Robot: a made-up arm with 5 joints. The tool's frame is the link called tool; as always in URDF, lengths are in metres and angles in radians. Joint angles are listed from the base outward. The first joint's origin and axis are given. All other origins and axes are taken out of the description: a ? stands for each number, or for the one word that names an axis. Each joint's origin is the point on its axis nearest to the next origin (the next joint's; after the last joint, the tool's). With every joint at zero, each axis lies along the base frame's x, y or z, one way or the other. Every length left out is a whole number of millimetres.
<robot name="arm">
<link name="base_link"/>
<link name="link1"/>
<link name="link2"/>
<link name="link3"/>
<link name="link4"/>
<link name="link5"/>
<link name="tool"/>
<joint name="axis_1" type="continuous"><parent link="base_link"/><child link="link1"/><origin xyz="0 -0.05 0.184" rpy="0 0 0"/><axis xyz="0 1 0"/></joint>
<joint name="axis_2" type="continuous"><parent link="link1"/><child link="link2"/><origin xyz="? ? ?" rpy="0 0 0"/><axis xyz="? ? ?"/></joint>
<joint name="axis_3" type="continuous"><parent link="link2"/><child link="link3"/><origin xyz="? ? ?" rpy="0 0 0"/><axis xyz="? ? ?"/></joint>
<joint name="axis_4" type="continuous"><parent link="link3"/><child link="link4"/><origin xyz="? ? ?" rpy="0 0 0"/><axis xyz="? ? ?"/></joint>
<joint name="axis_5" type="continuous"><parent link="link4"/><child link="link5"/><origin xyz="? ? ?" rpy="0 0 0"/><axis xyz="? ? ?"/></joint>
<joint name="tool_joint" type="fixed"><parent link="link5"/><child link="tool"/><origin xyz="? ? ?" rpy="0 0 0"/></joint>
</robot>
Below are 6 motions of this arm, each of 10 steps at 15 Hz.
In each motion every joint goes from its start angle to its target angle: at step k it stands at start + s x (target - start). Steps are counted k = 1, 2, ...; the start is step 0. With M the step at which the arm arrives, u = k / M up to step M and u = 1 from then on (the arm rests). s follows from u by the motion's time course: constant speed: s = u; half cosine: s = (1 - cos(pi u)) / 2; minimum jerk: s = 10 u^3 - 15 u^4 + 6 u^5.
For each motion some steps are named. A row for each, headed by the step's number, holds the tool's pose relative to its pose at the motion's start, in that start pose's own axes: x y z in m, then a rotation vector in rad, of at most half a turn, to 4 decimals.
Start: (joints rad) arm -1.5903 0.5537 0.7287 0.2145 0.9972
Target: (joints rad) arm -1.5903 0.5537 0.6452 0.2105 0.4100
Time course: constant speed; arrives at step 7
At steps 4, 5, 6, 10:
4: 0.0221 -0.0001 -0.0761 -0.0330 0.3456 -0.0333
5: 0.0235 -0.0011 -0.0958 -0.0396 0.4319 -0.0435
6: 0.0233 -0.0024 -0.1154 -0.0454 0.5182 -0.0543
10: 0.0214 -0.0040 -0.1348 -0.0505 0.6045 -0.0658

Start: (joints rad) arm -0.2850 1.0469 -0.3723 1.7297 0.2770
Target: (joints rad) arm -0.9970 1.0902 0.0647 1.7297 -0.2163
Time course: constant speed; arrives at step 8
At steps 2, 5, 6, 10:
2: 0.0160 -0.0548 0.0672 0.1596 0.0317 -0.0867
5: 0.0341 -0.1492 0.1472 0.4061 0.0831 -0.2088
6: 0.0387 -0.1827 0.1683 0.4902 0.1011 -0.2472
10: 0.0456 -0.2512 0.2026 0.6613 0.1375 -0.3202

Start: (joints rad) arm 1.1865 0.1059 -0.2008 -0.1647 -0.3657
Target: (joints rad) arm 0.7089 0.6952 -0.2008 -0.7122 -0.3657
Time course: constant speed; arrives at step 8
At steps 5, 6, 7, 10:
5: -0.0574 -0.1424 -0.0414 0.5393 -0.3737 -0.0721
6: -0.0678 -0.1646 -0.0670 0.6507 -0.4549 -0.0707
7: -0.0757 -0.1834 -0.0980 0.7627 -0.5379 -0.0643
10: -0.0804 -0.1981 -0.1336 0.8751 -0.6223 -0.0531

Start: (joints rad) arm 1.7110 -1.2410 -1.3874 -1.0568 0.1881
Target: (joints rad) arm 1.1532 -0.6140 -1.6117 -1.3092 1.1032
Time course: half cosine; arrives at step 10
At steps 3, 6, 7, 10:
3: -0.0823 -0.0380 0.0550 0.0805 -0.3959 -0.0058
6: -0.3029 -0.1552 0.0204 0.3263 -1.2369 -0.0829
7: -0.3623 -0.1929 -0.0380 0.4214 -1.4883 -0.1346
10: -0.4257 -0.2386 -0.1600 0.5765 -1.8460 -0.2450

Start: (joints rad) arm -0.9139 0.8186 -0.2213 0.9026 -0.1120
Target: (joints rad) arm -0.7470 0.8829 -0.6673 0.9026 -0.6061
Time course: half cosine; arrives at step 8
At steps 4, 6, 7, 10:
4: 0.0613 -0.0267 -0.0935 -0.0443 0.4671 -0.1476
6: 0.0769 -0.0560 -0.1649 -0.0562 0.7878 -0.2714
7: 0.0771 -0.0661 -0.1862 -0.0559 0.8841 -0.3127
10: 0.0767 -0.0697 -0.1935 -0.0554 0.9177 -0.3276

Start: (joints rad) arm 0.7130 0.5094 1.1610 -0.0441 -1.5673
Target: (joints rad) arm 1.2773 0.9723 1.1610 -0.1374 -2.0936
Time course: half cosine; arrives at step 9
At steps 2, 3, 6, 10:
2: -0.0063 0.0185 -0.0312 0.0554 0.1123 0.0511
3: -0.0186 0.0413 -0.0661 0.1155 0.2417 0.1098
6: -0.1155 0.1365 -0.1778 0.3191 0.7377 0.3367
10: -0.1912 0.1835 -0.2130 0.4107 0.9881 0.4531

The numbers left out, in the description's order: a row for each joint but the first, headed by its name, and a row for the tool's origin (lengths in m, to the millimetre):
axis_2: xyz -0.087 0 -0.405, axis 0 0 -1
axis_3: xyz 0.03 -0.102 0, axis 0 0 1
axis_4: xyz -0.128 -0.074 0, axis -1 0 0
axis_5: xyz 0 0.088 0.304, axis 0 -1 0
tool: xyz 0.202 0 0.091

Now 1 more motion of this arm.
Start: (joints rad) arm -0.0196 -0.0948 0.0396 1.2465 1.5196
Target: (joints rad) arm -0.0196 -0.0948 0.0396 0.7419 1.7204
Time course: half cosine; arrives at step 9
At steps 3, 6, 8, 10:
3: 0.0022 -0.0644 0.0104 0.0033 -0.0501 -0.1261
6: -0.0185 -0.1895 0.0291 -0.0091 -0.1488 -0.3787
8: -0.0377 -0.2411 0.0365 -0.0226 -0.1908 -0.4896
10: -0.0407 -0.2479 0.0375 -0.0249 -0.1965 -0.5048

